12 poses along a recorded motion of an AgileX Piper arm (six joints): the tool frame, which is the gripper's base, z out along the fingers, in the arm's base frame.
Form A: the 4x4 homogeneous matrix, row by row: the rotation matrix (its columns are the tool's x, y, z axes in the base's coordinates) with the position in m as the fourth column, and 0 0 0 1 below. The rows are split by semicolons.
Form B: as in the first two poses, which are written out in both.
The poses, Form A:
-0.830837 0.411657 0.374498 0.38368; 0.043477 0.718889 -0.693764 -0.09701; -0.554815 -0.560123 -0.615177 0.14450; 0 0 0 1
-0.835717 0.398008 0.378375 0.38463; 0.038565 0.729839 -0.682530 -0.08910; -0.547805 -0.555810 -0.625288 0.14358; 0 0 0 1
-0.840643 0.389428 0.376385 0.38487; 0.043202 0.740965 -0.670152 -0.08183; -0.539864 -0.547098 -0.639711 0.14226; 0 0 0 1
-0.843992 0.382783 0.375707 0.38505; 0.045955 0.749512 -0.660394 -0.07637; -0.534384 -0.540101 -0.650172 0.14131; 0 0 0 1
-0.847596 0.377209 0.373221 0.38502; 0.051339 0.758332 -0.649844 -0.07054; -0.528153 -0.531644 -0.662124 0.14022; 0 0 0 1
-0.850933 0.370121 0.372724 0.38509; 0.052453 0.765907 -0.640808 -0.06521; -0.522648 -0.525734 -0.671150 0.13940; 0 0 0 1
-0.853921 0.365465 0.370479 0.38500; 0.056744 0.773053 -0.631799 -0.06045; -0.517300 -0.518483 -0.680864 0.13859; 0 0 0 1
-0.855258 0.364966 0.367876 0.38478; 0.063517 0.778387 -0.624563 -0.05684; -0.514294 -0.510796 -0.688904 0.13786; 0 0 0 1
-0.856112 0.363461 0.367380 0.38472; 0.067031 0.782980 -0.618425 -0.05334; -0.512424 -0.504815 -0.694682 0.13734; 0 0 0 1
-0.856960 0.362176 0.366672 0.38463; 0.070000 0.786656 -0.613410 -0.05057; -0.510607 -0.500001 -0.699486 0.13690; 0 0 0 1
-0.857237 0.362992 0.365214 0.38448; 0.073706 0.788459 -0.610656 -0.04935; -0.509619 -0.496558 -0.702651 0.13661; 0 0 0 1
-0.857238 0.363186 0.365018 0.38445; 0.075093 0.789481 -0.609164 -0.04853; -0.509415 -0.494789 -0.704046 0.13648; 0 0 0 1
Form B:
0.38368 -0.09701 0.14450 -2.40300 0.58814 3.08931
0.38463 -0.08910 0.14358 -2.41495 0.57974 3.09548
0.38487 -0.08183 0.14226 -2.43407 0.57028 3.09025
0.38505 -0.07637 0.14131 -2.44841 0.56378 3.08720
0.38502 -0.07054 0.14022 -2.46506 0.55642 3.08110
0.38509 -0.06521 0.13940 -2.47710 0.54995 3.08003
0.38500 -0.06045 0.13859 -2.49077 0.54369 3.07524
0.38478 -0.05684 0.13786 -2.50358 0.54018 3.06746
0.38472 -0.05334 0.13734 -2.51318 0.53801 3.06346
0.38463 -0.05057 0.13690 -2.52099 0.53589 3.06009
0.38448 -0.04935 0.13661 -2.52639 0.53474 3.05582
0.38445 -0.04853 0.13648 -2.52900 0.53450 3.05422

